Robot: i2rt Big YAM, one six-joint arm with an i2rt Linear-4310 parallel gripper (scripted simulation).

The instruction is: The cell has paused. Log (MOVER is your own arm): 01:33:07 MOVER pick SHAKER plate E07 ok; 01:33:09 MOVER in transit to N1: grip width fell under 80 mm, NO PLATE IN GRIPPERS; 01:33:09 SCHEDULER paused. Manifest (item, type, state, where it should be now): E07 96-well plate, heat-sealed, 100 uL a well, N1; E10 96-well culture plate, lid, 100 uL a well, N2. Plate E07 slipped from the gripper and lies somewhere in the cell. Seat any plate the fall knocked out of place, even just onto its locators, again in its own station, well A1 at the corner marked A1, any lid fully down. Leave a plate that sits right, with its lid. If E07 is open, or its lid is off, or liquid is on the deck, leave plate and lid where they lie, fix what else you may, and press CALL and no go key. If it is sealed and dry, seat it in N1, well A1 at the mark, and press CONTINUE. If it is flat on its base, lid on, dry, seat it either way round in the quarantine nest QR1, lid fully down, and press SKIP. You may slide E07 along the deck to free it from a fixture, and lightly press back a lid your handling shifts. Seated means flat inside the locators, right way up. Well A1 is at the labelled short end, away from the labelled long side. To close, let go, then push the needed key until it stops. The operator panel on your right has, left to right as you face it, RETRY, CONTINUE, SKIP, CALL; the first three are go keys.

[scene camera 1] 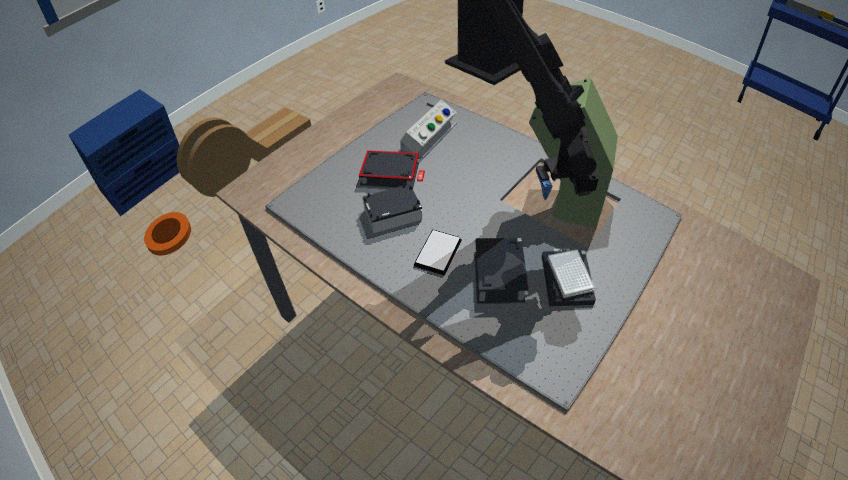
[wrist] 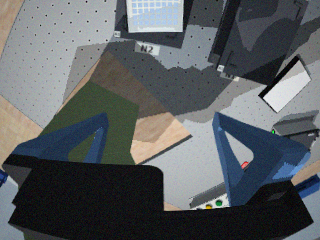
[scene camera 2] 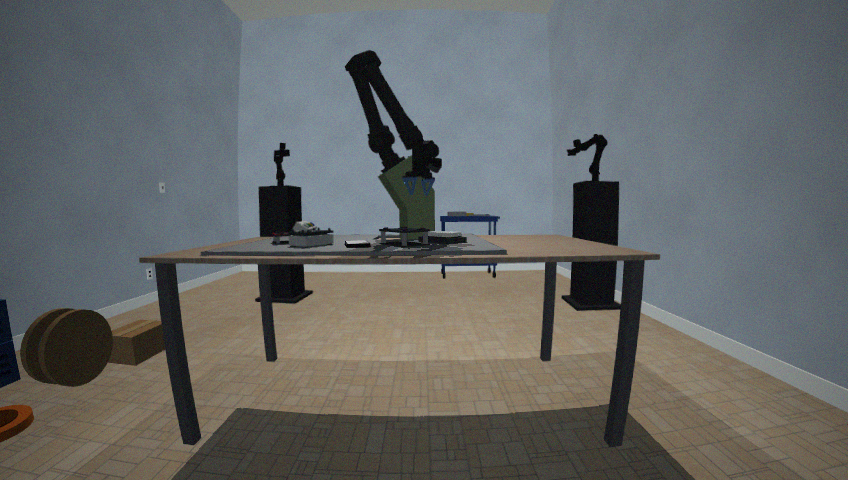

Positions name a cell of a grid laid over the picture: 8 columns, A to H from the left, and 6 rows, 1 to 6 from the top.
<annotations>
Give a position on a plate E07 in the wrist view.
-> At H3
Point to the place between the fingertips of my gripper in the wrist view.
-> At E3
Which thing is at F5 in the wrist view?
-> An operator panel.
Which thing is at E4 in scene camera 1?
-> A plate E07.
</annotations>
